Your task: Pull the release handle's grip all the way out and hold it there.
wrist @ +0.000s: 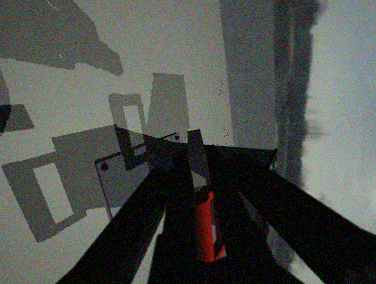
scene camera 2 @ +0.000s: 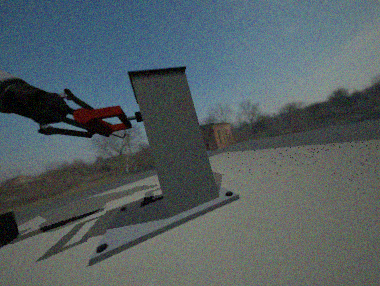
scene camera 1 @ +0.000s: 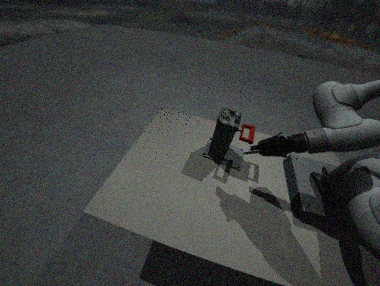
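The red loop-shaped handle (scene camera 1: 252, 134) (scene camera 2: 107, 111) (wrist: 204, 230) sticks out from the side of a grey upright post (scene camera 1: 223, 141) (scene camera 2: 172, 135). A short stretch of dark rod shows between handle and post in scene camera 2. My gripper (scene camera 1: 246, 152) (scene camera 2: 121, 134) (wrist: 195, 141) is shut with nothing between its fingers. In scene camera 1 its tips show below the handle, apart from it. In scene camera 2 the handle hides part of the fingers. In the wrist view the closed tips reach past the handle; the dark fingers hide much of the post.
The post stands on a bolted base plate (scene camera 2: 165, 225) on a pale table top (scene camera 1: 130, 185). A grey box (scene camera 1: 306, 182) lies under the arm in scene camera 1. Shadows of the arm, post and handle fall on the table.
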